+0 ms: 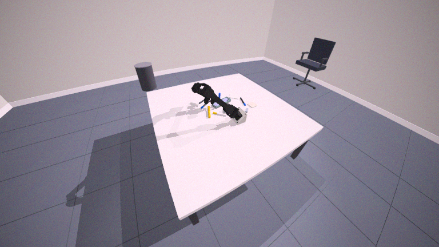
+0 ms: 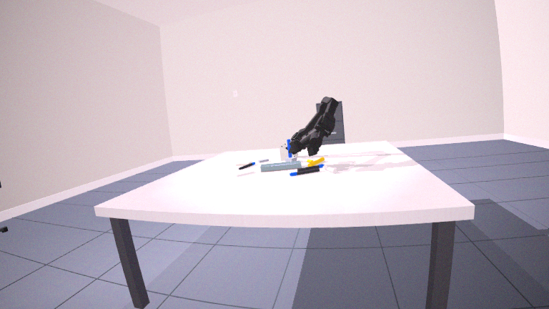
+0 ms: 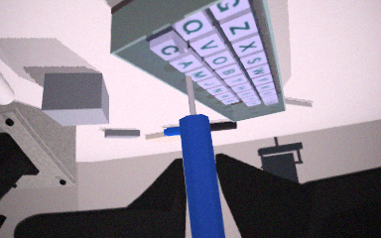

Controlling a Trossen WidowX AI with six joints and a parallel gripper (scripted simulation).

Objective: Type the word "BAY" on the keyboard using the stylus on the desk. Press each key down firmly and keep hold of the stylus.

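My gripper tip is now 12 cm to the right of the yellow marker, 7 cm above it and 6 cm past it. From my gripper tip the other things lie so: white stylus tip: 5 cm below; blue stylus: 1 cm below; grey block: 22 cm to the right, 16 cm behind, 7 cm below.
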